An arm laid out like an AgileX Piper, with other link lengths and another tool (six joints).
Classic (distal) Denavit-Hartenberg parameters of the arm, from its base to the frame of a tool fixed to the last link. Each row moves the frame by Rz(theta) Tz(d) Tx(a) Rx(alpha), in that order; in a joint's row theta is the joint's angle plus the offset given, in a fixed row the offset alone. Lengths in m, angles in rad.
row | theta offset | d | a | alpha
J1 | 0 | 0.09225 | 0 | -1.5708
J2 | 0.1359 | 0 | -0.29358 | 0
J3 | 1.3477 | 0 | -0.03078 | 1.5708
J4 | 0 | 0.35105 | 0 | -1.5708
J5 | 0 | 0 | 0 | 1.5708
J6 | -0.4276 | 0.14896 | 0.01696 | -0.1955
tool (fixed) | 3.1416 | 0.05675 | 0 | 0
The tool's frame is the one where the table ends.
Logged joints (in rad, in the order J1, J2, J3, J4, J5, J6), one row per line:
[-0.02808 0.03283 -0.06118 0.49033 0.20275 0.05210]
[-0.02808 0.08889 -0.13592 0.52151 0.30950 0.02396]
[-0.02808 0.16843 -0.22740 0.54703 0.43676 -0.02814]
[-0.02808 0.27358 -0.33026 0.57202 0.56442 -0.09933]
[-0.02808 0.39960 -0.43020 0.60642 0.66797 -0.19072]
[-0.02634 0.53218 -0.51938 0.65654 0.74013 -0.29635]
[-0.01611 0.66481 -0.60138 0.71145 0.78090 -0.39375]
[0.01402 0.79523 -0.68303 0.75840 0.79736 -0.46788]
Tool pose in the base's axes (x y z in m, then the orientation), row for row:
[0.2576 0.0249 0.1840 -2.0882 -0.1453 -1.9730]
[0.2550 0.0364 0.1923 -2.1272 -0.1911 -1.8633]
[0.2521 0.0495 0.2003 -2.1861 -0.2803 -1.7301]
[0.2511 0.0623 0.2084 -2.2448 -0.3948 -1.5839]
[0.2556 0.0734 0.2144 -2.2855 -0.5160 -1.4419]
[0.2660 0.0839 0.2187 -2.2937 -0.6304 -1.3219]
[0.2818 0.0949 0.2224 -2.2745 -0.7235 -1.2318]
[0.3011 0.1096 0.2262 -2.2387 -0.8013 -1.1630]
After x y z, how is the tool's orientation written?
As a rotation vector, in radians.
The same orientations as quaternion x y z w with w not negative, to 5 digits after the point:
[-0.71958 -0.05007 -0.67988 0.13214]
[-0.74167 -0.06663 -0.64966 0.15303]
[-0.76899 -0.09860 -0.60858 0.16901]
[-0.79527 -0.13987 -0.56113 0.18200]
[-0.81496 -0.18400 -0.51415 0.19398]
[-0.82431 -0.22655 -0.47506 0.20857]
[-0.82494 -0.26241 -0.44676 0.22587]
[-0.82003 -0.29351 -0.42600 0.24480]

